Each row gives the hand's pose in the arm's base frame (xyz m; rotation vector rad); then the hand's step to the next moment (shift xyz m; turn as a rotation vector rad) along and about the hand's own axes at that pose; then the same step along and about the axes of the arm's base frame.
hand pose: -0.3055 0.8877 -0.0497 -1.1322 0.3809 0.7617
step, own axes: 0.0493 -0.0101 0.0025 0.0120 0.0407 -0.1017
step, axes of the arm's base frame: 0.0412 0.0173 -0.0233 -0.0107 -0.0798 -0.0752
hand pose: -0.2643 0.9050 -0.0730 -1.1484 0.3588 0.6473
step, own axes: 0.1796 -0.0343 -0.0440 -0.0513 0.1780 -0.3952
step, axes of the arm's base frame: 0.1622 0.0023 -0.0952 -0.1294 -0.3333 -0.2504
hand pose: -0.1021 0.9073 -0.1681 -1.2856 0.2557 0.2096
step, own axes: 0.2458 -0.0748 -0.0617 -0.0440 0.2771 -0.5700
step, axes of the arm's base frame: 0.2519 -0.0767 -0.0219 -0.1640 -0.4749 -0.3889
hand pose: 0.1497 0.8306 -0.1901 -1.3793 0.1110 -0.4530
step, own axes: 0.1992 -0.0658 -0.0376 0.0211 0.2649 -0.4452
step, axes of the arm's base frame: 0.1523 -0.1168 0.0927 -0.0658 -0.3858 -0.3401
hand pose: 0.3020 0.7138 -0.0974 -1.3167 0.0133 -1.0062
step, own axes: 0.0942 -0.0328 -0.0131 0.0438 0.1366 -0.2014
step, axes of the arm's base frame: 0.0299 -0.0651 0.0706 0.0008 -0.1969 -0.1495
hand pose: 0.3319 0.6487 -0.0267 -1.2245 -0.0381 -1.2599
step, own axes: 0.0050 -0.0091 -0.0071 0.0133 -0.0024 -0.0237
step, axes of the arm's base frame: -0.0087 -0.0067 0.0061 -0.0101 -0.0254 -0.0003
